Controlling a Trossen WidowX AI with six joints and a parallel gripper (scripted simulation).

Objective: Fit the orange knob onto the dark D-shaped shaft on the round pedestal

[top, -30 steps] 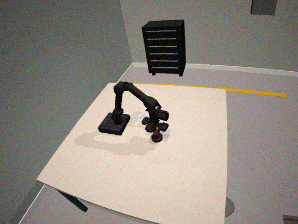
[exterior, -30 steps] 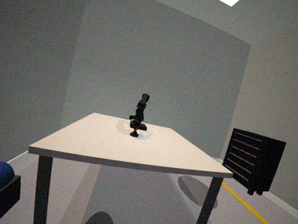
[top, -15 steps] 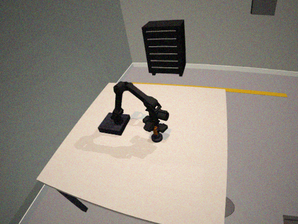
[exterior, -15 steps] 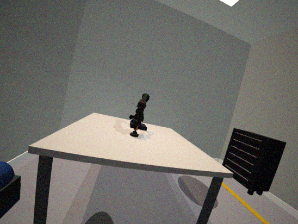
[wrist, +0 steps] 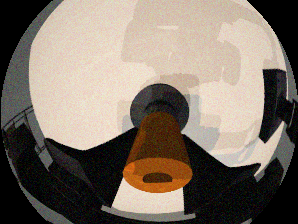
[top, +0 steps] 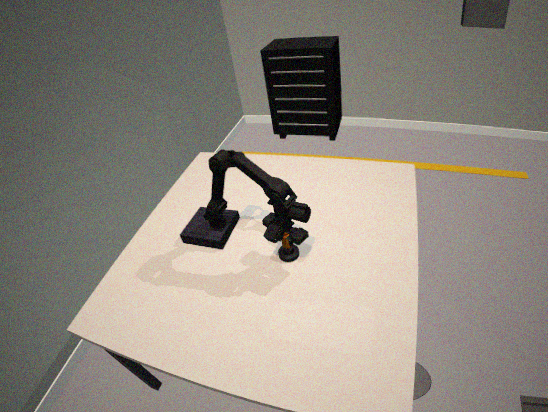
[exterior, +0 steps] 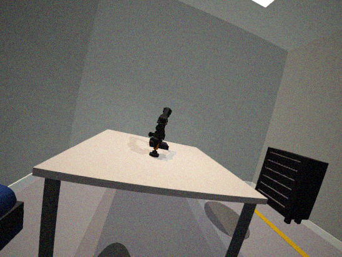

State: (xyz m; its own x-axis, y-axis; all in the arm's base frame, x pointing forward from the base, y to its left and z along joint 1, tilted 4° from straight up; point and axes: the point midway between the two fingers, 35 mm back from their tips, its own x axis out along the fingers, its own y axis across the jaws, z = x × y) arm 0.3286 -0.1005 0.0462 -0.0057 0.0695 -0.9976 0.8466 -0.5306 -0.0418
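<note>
Now: the orange knob 2 cm above my gripper tip. Round my gripper tip: round pedestal: 4 cm below.
</note>
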